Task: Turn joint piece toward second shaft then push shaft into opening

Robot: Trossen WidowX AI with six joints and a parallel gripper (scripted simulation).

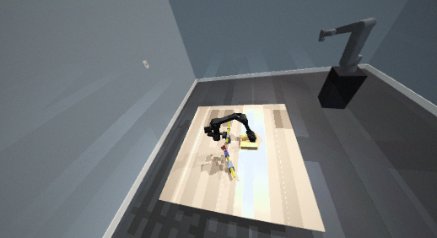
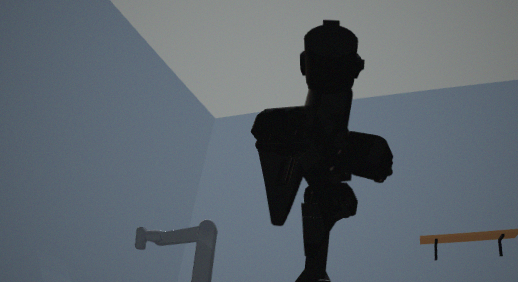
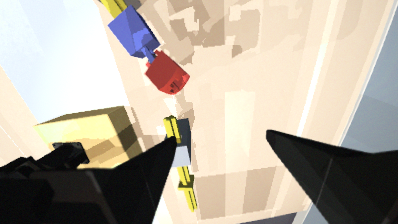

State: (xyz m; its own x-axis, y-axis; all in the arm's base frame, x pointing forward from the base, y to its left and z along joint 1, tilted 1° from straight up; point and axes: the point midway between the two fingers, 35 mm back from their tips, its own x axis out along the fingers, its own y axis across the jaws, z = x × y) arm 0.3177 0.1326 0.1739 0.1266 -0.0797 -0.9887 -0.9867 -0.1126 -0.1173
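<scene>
Right now my gripper tip is 80 mm above the red joint piece, 60 mm to the right of it and 60 mm past it.
</scene>
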